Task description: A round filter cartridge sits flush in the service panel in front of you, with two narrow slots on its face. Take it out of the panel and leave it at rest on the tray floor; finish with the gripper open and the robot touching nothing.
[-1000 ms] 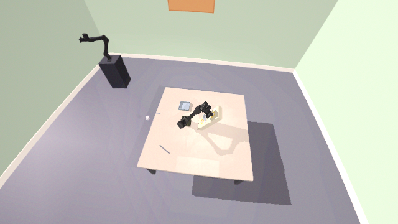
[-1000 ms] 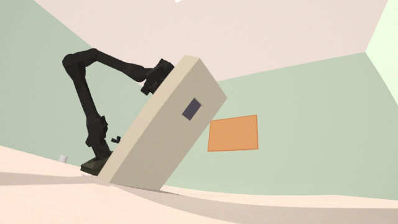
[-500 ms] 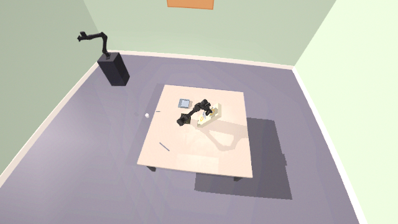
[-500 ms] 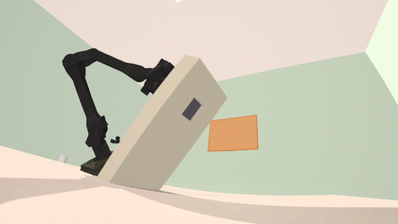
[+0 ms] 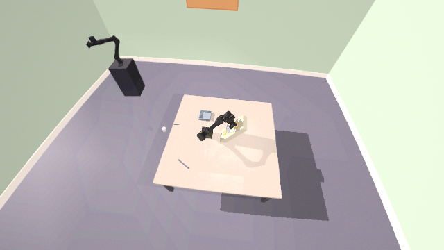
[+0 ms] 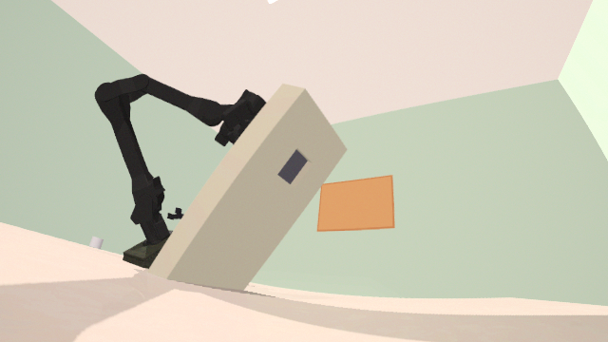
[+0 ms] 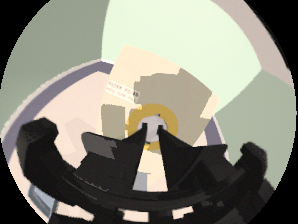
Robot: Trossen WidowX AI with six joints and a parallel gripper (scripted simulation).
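The white round cartridge is 10 mm below my gripper tip and 10 mm ahead of it. Also, from my gripper tip: small white cylinder: 870 mm behind, 230 mm below, 90 mm to the left; tray: 380 mm behind, 330 mm to the left, 240 mm below; cream service panel: 80 mm below, 30 mm behind.
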